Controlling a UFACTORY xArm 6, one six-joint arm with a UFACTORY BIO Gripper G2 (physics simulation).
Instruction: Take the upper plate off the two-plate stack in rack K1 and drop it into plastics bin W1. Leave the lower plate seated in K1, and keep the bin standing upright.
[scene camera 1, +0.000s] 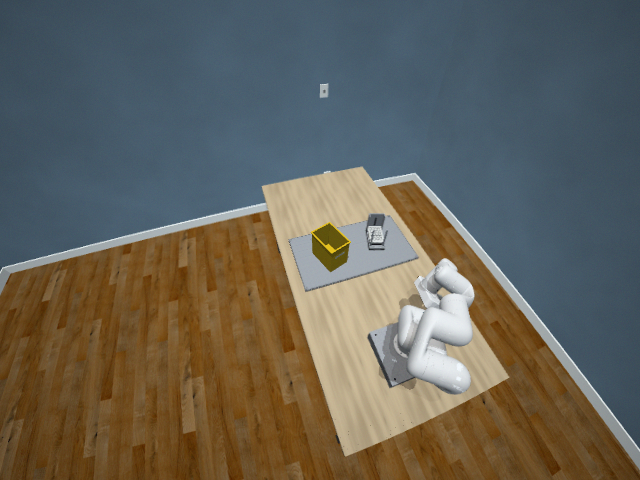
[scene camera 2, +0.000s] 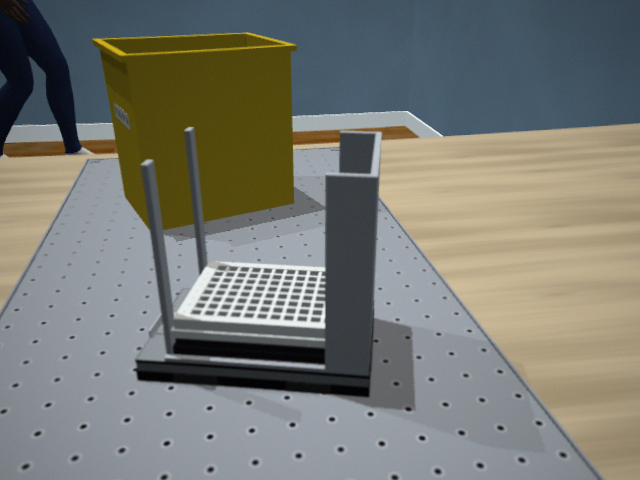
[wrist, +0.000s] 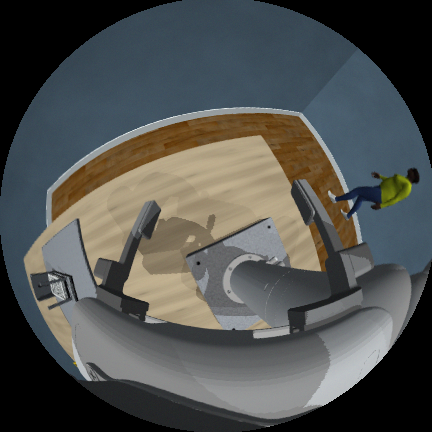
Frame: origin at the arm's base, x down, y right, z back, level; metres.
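Seen in the pictures: hand at its tool point: (wrist: 218, 210); arm's base at its link origin: (wrist: 246, 277).
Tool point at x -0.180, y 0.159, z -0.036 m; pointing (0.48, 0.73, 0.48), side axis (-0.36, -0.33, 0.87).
Note:
Offsets run from my tool point to a thing's middle. Level surfaces: height alone.
The white upper plate {dx +0.184, dy +0.015, dz -0.616 m} (scene camera 2: 263, 294) with its grid of wells lies flat on the lower plate (scene camera 2: 248, 334) in the grey rack K1 {dx +0.148, dy +0.012, dz -0.607 m} (scene camera 2: 351, 268) (scene camera 1: 376, 220) (wrist: 42, 286). The lower plate shows as a pale edge below it. The rack has a tall channel on one side and two thin posts on the other. The yellow bin W1 {dx +0.135, dy -0.298, dz -0.579 m} (scene camera 2: 217, 129) (scene camera 1: 330, 255) stands upright beside the rack, its top open. My gripper (wrist: 227, 210) is open and empty, its two fingers wide apart in the wrist view. It is on the arm's side of the table, well away from the rack and the bin.
Rack and bin stand on a grey perforated board {dx +0.224 m} (scene camera 1: 310, 276) (scene camera 2: 77, 413) on the wooden table {dx +0.237 m} (scene camera 1: 330, 330). The arm's grey base plate (scene camera 1: 382, 351) (wrist: 215, 295) is bolted nearer the table's near end. A person in a yellow top (wrist: 395, 191) shows at the right of the wrist view.

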